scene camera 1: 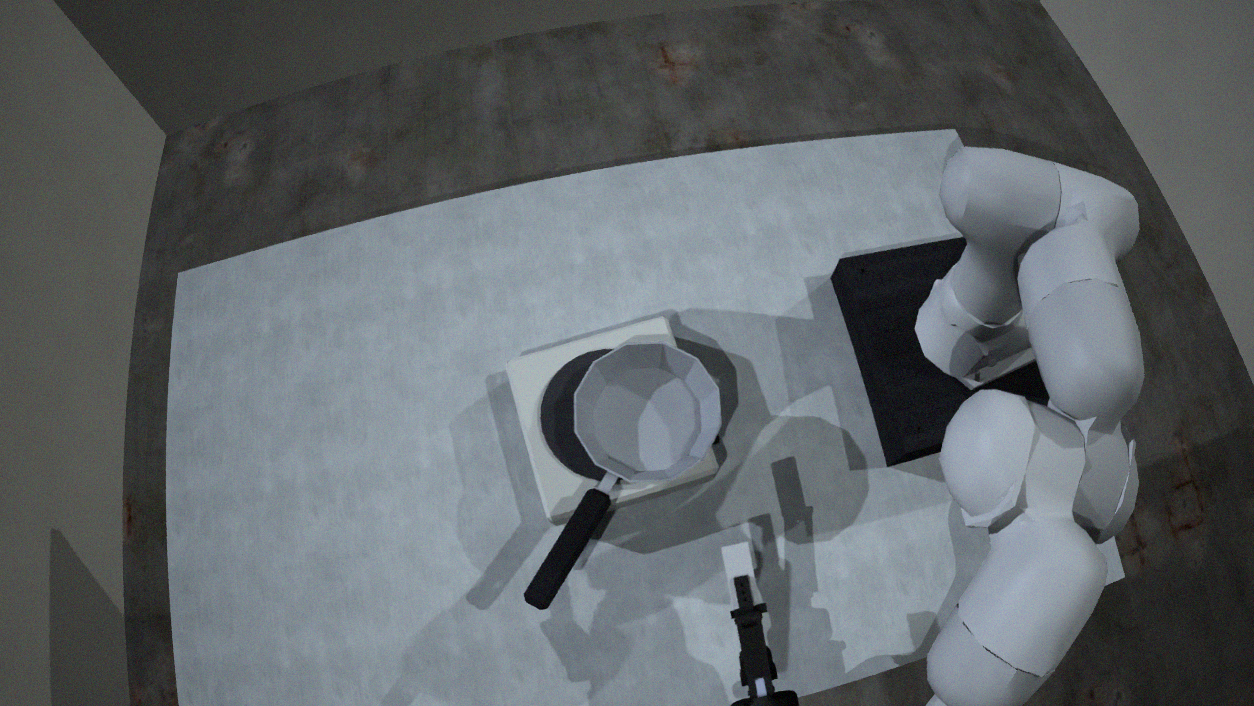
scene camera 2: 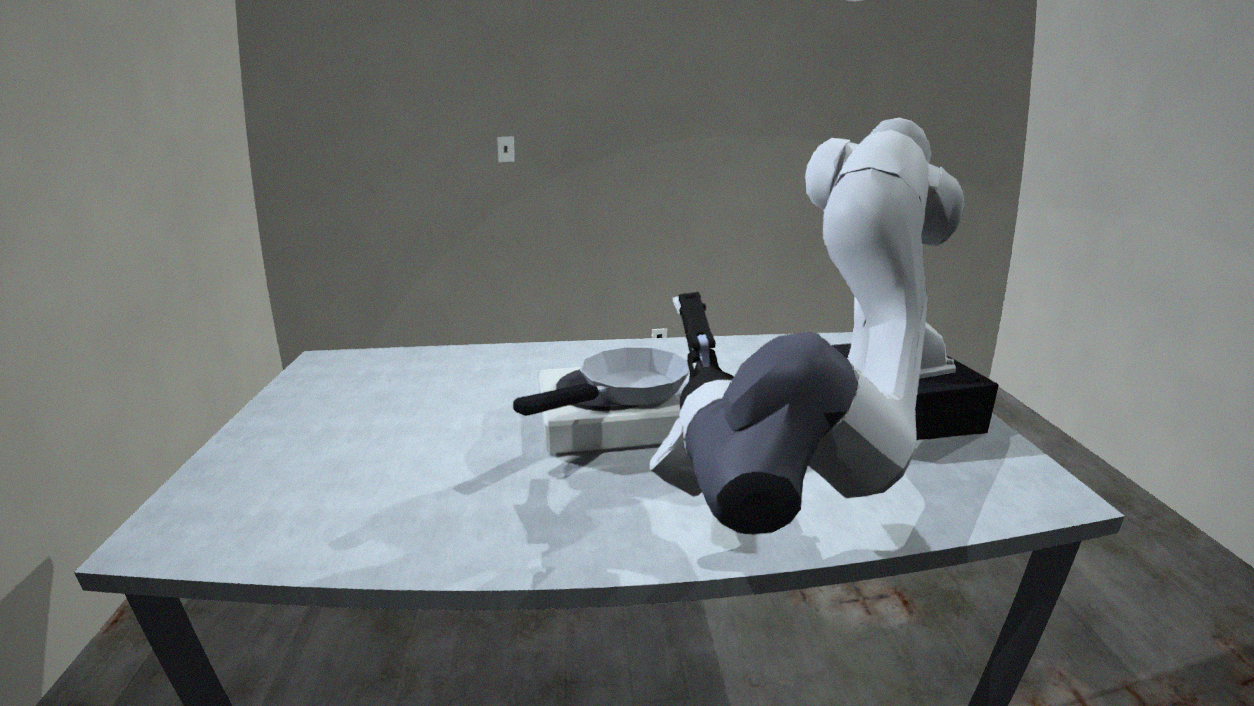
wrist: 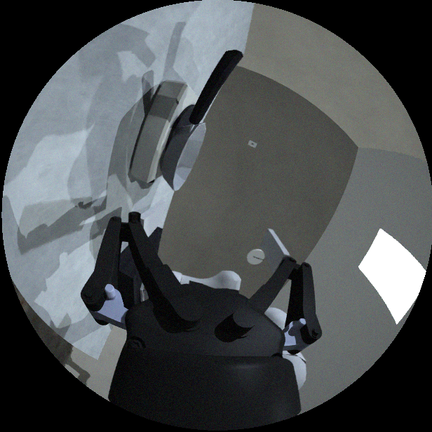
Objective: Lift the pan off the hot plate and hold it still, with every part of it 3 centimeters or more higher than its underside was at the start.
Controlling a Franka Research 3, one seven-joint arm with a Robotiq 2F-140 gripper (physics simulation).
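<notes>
The pan [scene camera 1: 647,412] [scene camera 2: 633,377] [wrist: 188,155] is a light grey bowl with a black handle [scene camera 1: 568,550] [scene camera 2: 556,399] [wrist: 217,87]. It sits roughly upright over the hot plate [scene camera 1: 539,366] [scene camera 2: 614,433] [wrist: 151,142], off centre to the right, so part of the dark round heating disc shows at its left. The handle sticks out past the plate's edge, to the lower left in scene camera 1. My gripper [scene camera 1: 738,565] [scene camera 2: 693,337] [wrist: 215,224] is open and empty, to the right of the handle and apart from the pan, with one finger above the other. The lower finger is hidden in scene camera 2.
The white arm [scene camera 1: 1022,578] [scene camera 2: 877,228] reaches from the right side of the table [scene camera 1: 333,368] [scene camera 2: 289,491], where the black base block [scene camera 1: 877,350] [scene camera 2: 956,410] stands. The dark grey wrist housing [scene camera 2: 772,429] hangs over the table's front right part. Grey walls stand around.
</notes>
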